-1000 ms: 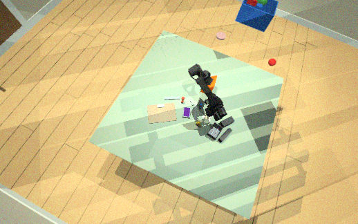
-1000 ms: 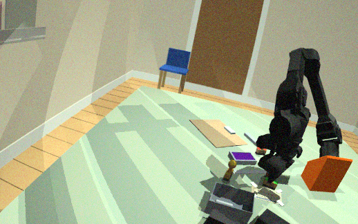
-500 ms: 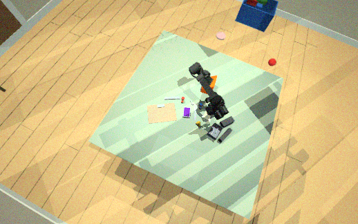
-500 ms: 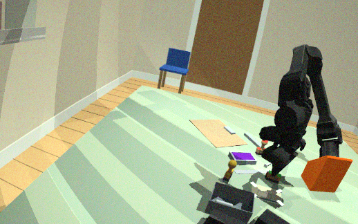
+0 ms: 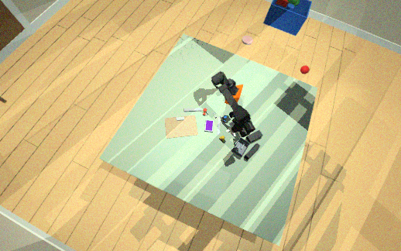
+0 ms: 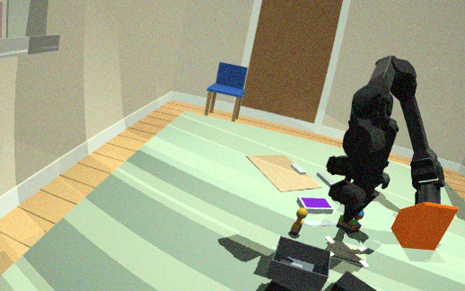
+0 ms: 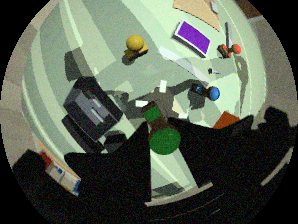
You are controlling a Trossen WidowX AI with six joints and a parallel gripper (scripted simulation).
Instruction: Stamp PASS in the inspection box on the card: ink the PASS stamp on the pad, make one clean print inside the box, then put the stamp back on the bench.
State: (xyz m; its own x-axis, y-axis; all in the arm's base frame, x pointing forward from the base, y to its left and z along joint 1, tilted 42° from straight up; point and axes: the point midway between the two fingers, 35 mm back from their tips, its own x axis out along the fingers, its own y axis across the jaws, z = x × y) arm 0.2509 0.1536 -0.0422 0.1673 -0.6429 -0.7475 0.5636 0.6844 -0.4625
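The yellow-knobbed stamp lies 90 mm ahead of my gripper tip, 50 mm to the right of it and 70 mm below it. The rest, counted from my gripper tip: blue-knobbed stamp (60 mm behind, 110 mm to the right, 70 mm below); white card (40 mm behind, 10 mm to the right, 90 mm below); green-knobbed stamp (right at my gripper tip).
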